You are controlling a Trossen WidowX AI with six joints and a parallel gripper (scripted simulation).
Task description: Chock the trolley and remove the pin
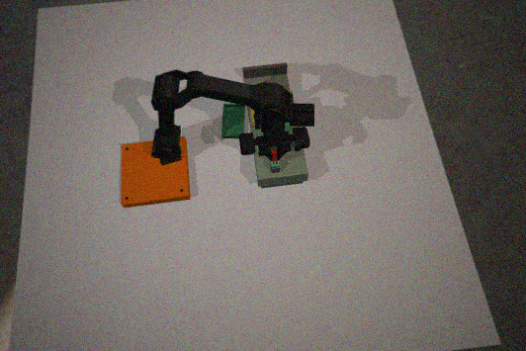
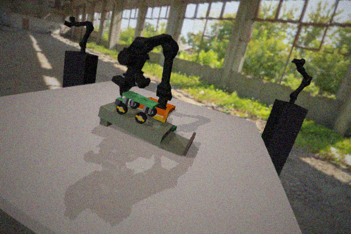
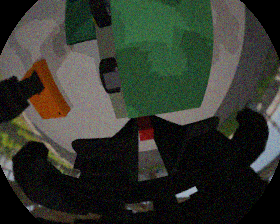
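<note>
Right now the yellow chock is 200 mm to the left of my gripper tip and 50 mm below it. Also, from my gripper tip: red-headed stop pin (right at my gripper tip); then grey-green ramp (100 mm to the left, 90 mm below, 40 mm ahead); then green trolley (100 mm to the left, 40 mm ahead, 20 mm below).
</note>
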